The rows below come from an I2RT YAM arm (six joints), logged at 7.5 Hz.
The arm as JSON. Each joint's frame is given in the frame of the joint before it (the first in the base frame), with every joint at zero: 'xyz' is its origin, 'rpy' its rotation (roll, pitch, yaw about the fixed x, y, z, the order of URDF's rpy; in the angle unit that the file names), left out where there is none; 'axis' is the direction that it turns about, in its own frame. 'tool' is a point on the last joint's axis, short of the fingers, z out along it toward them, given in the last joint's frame.
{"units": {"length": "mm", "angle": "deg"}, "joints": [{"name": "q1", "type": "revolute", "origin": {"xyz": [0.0, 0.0, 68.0]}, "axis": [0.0, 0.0, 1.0]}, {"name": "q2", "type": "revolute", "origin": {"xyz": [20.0, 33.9, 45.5]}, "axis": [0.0, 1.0, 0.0]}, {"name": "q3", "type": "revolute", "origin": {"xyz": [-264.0, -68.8, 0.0]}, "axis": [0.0, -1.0, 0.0]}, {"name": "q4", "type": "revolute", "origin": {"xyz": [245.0, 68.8, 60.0]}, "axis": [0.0, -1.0, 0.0]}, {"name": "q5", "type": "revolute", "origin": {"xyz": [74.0, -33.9, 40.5]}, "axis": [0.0, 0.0, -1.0]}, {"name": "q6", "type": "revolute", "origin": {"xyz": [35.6, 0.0, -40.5]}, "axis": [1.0, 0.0, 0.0]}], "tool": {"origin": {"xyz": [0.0, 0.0, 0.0], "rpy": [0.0, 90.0, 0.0]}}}
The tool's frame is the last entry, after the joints.
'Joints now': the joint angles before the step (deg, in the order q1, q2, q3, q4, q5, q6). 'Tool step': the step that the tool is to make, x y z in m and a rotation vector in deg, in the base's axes. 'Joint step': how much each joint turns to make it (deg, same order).
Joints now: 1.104 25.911 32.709 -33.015 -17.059 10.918
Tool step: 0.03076 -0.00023 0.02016 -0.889 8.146 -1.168
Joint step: -0.001 13.159 8.982 -3.998 1.376 -0.045
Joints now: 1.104 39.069 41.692 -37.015 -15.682 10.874
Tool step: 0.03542 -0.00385 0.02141 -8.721 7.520 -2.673
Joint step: -0.002 13.092 11.409 -7.082 7.452 -5.116
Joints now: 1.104 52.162 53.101 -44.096 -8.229 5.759
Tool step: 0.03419 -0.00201 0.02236 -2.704 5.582 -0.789
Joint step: -0.351 11.015 11.738 -6.536 2.185 -1.508
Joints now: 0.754 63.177 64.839 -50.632 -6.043 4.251
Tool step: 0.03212 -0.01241 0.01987 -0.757 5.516 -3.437
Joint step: -2.819 10.076 12.261 -7.694 1.028 -0.021
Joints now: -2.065 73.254 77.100 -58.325 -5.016 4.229
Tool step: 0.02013 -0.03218 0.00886 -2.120 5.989 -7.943
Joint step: -6.251 7.649 9.332 -7.453 3.147 0.001
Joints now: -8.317 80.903 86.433 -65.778 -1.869 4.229
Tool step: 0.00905 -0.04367 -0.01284 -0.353 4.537 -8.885
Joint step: -8.152 4.764 2.009 -1.596 1.509 0.044
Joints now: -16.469 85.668 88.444 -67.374 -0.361 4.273
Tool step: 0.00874 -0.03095 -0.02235 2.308 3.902 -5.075
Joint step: -5.181 4.591 -0.043 0.197 -0.874 0.262
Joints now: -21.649 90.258 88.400 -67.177 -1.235 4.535
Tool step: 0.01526 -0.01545 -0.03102 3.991 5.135 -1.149
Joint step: -1.726 5.946 0.000 -0.328 -1.813 -0.021
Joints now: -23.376 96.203 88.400 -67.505 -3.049 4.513
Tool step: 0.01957 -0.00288 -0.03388 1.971 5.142 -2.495
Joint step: 0.939 6.121 -0.066 0.831 0.896 3.322
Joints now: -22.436 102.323 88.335 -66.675 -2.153 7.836
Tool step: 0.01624 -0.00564 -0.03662 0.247 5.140 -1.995
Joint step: 0.350 6.294 -0.024 1.510 1.989 2.120
